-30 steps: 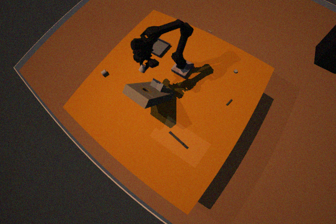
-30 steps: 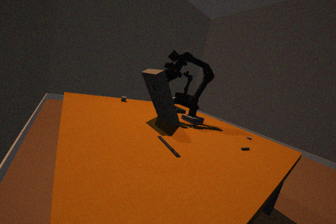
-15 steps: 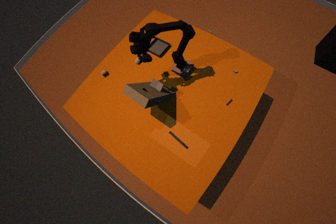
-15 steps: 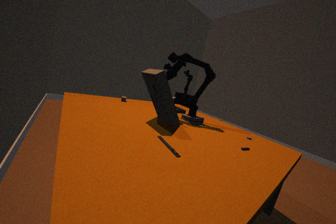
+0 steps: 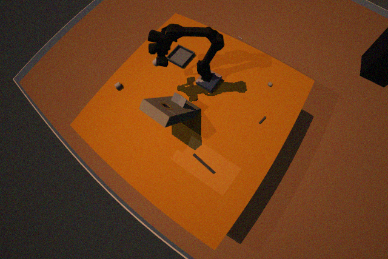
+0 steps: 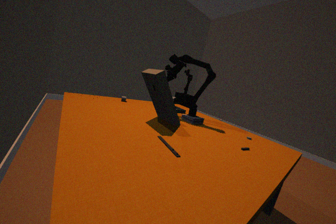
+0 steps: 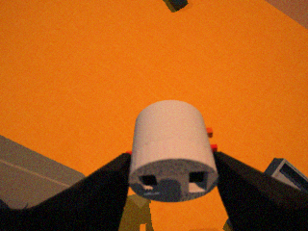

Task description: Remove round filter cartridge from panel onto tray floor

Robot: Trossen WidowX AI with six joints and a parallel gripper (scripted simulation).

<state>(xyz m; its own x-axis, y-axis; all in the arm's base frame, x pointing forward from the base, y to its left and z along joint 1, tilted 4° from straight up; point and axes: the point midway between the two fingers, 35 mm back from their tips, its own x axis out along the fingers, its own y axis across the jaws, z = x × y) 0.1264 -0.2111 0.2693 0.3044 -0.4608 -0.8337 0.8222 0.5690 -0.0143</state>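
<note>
Now: the tray 24 cm behind my gripper tip, 3 cm to the right of it and 25 cm below it. The rest, counted from my gripper tip: service panel: 19 cm ahead, 20 cm to the left, 10 cm below; short dark piece: 4 cm behind, 69 cm to the left, 26 cm below; round filter cartridge: right at my gripper tip.
</note>
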